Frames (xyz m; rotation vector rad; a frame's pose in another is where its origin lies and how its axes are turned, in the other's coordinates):
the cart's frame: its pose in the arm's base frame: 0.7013 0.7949 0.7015 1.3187 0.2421 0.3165
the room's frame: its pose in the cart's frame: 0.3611 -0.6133 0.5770 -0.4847 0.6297 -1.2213
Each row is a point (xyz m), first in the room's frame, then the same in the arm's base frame.
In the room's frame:
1: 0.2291 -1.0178 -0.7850
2: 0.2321 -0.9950 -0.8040
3: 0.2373 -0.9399 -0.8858
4: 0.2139 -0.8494 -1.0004
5: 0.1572 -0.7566 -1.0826
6: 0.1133 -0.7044 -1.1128
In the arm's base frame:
1: 0.2366 -0.3151 -0.2505
2: 0.2296 -0.2864 -0.2542
3: 0.1804 -0.2018 -0.2677
4: 0.1102 -0.0723 -0.2551
5: 0.0623 0.0445 -0.2037
6: 0.0469 0.1031 -0.1602

